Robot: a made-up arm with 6 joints.
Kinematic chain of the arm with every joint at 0, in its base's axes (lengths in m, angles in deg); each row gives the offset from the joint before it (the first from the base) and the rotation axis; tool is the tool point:
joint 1: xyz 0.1 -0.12 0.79 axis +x
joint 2: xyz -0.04 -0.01 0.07 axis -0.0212 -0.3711 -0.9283
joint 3: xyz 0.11 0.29 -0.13 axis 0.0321 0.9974 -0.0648
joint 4: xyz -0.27 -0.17 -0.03 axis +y
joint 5: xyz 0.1 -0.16 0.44 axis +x
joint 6: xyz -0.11 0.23 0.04 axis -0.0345 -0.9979 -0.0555
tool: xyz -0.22 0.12 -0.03
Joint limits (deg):
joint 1: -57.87..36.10
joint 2: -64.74..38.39
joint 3: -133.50..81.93
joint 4: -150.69..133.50
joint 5: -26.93..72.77
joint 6: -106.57..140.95
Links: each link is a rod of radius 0.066 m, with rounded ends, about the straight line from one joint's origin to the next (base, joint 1, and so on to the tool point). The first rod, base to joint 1, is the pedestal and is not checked.
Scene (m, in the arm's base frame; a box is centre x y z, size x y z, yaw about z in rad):
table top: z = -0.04
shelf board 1: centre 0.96 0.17 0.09 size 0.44 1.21 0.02 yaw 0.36
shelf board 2: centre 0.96 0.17 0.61 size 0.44 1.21 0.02 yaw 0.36
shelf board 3: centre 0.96 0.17 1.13 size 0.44 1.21 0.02 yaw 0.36
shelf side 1: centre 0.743 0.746 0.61 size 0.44 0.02 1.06 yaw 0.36
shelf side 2: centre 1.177 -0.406 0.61 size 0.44 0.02 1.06 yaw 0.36
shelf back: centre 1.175 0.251 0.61 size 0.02 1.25 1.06 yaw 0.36
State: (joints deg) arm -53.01 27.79 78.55 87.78 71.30 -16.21
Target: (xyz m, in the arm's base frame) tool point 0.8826 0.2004 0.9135
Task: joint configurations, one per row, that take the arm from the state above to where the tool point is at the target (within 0.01 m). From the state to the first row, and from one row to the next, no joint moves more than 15 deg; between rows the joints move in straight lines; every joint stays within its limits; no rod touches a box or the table.
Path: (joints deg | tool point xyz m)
1: -53.98 20.93 79.08 73.00 69.89 -16.14 | 0.6456 -0.5132 0.8165
2: -54.95 14.06 79.60 58.23 68.47 -16.07 | 0.7625 -0.3698 0.8740
3: -55.93 7.20 80.13 43.45 67.06 -16.00 | 0.8462 -0.1940 0.9054
4: -56.90 0.33 80.66 28.67 65.64 -15.93 | 0.8879 0.0010 0.9157
5: -57.87 -6.53 81.18 13.89 64.23 -15.86 | 0.8826 0.2005 0.9136

